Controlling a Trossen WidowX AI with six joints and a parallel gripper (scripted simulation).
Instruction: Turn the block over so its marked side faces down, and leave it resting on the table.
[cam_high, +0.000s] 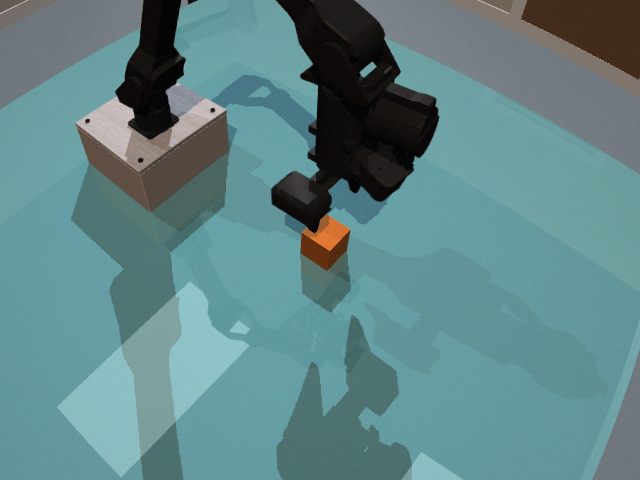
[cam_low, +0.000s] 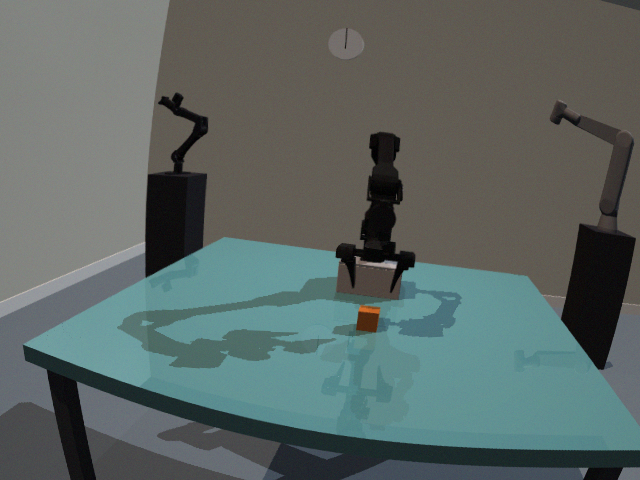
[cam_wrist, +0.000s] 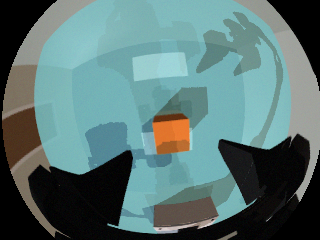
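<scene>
Right now the orange block is 2 cm behind my gripper tip and 8 cm below it.
</scene>
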